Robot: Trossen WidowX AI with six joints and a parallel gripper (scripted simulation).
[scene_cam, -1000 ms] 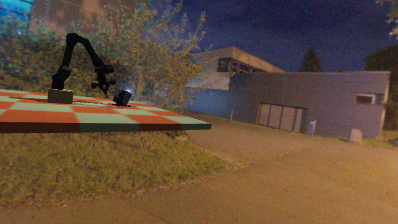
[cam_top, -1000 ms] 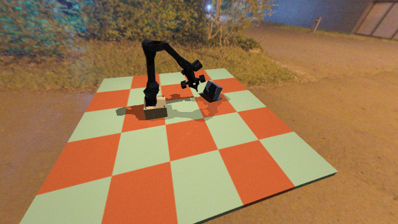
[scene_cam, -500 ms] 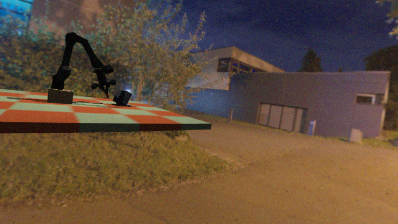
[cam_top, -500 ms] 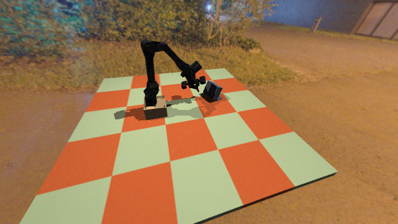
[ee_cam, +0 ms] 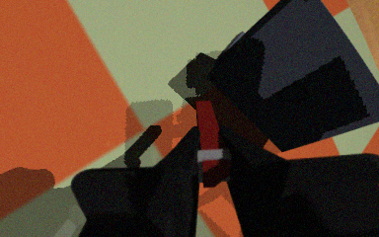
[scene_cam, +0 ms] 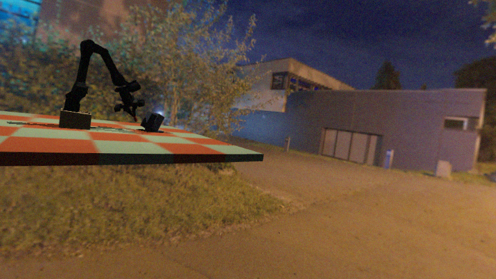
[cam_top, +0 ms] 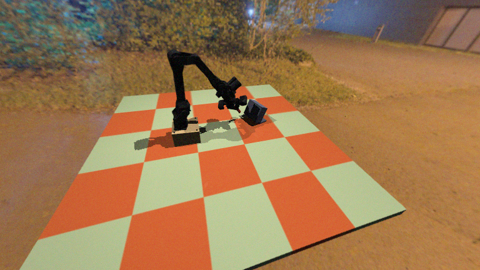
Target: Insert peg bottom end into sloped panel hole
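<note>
Now: gripper tip 12 cm short of the dark sloped panel and 2 cm above it. The rest, counted from my gripper tip: peg 1 cm behind, 1 cm to the right, 1 cm above.
</note>
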